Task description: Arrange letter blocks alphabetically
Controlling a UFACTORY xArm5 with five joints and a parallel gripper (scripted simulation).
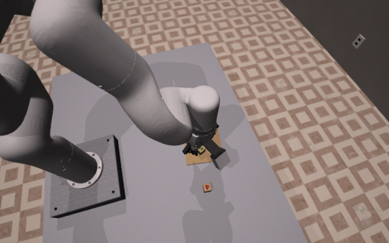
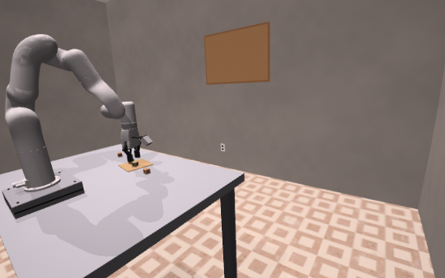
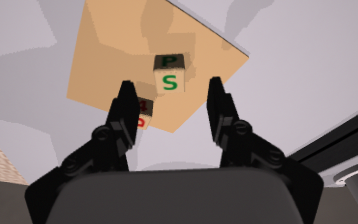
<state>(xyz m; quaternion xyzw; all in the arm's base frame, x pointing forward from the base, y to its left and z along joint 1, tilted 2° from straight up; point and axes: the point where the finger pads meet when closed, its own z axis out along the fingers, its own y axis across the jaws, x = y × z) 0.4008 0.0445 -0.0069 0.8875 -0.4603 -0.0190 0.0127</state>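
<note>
My hand is 60 mm above the tan mat, 20 mm to the right of it and 10 mm short of it. Also, from my hand: wooden letter block (60 mm to the left, 40 mm below).
</note>
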